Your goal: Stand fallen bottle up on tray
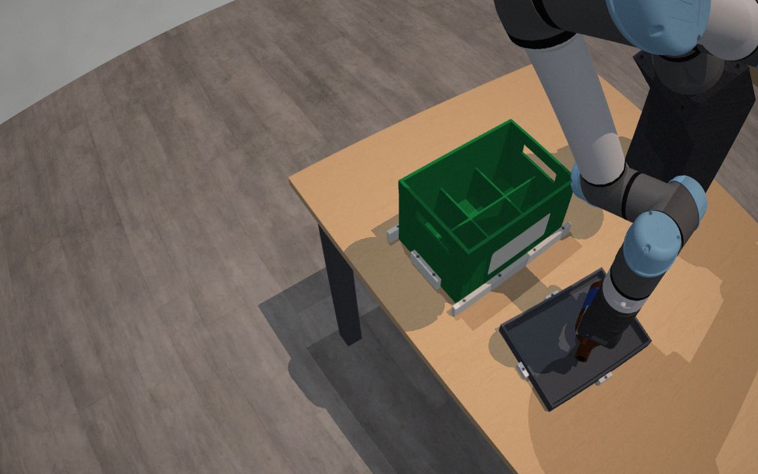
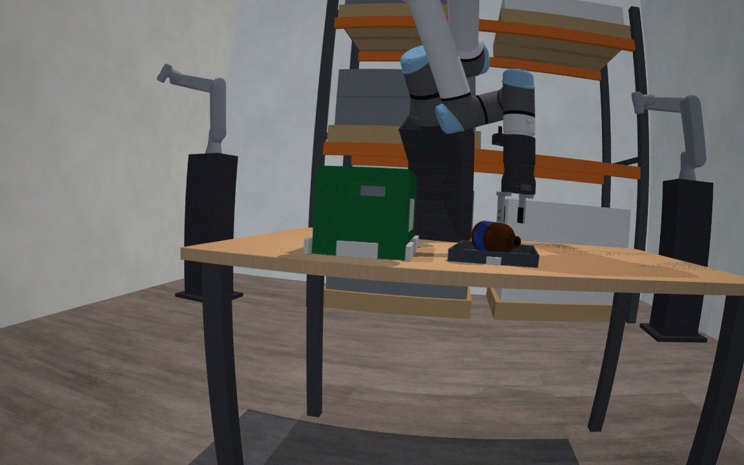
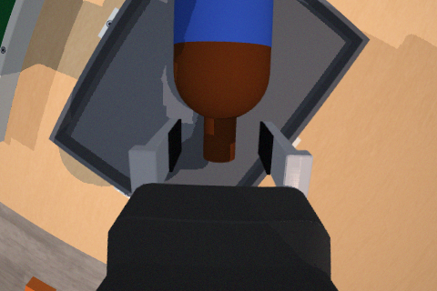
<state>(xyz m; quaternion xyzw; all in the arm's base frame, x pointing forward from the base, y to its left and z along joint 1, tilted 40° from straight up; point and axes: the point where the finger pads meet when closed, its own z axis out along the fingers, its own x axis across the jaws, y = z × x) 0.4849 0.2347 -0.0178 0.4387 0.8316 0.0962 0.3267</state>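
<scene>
The brown bottle lies 60 mm below my hand, 40 mm behind it and 20 mm to the right of it. From my hand the other things lie so: green crate 320 mm to the right, 20 mm below, 20 mm ahead; then dark grey tray 90 mm below, 30 mm to the right, 10 mm behind.
</scene>
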